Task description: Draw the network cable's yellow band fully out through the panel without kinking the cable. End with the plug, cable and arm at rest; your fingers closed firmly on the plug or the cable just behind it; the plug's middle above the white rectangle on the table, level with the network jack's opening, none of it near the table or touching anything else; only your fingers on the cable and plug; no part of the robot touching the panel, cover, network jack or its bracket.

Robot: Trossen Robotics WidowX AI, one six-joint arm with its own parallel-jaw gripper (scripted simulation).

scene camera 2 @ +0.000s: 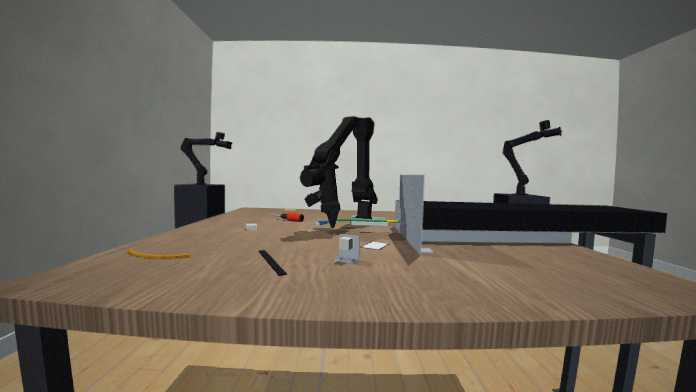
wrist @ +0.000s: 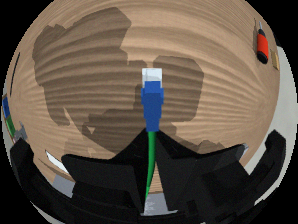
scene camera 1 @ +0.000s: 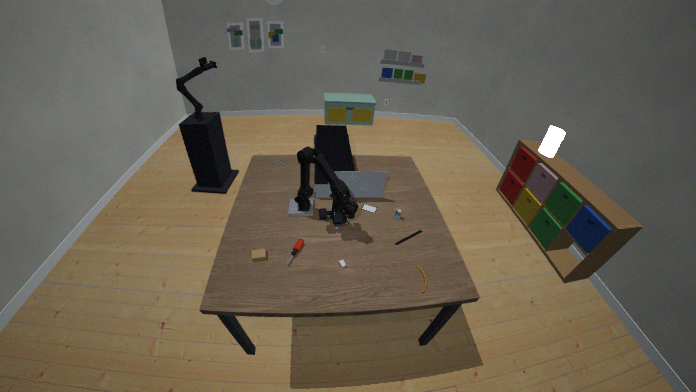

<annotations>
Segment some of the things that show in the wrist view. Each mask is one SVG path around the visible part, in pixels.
The gripper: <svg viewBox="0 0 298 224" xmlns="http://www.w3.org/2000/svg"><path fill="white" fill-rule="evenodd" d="M10 149L12 170L27 198L40 210L65 224L201 224L203 222L205 224L249 224L267 205L278 187L265 200L262 199L239 216L237 214L257 201L279 178L286 157L286 139L275 129L268 134L264 143L266 150L249 176L239 162L245 150L244 145L237 144L200 155L159 130L156 137L156 164L168 211L178 211L176 213L152 216L140 215L140 213L144 213L149 165L149 137L146 128L125 149L111 159L89 158L74 154L63 155L61 157L62 164L76 182L72 190L72 198L52 187L34 164L34 153L24 139L20 138Z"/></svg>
A blue plug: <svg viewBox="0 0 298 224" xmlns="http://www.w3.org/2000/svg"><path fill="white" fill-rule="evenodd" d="M142 69L143 88L141 88L141 105L144 108L146 132L158 132L161 106L164 104L162 69Z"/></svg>
</annotations>
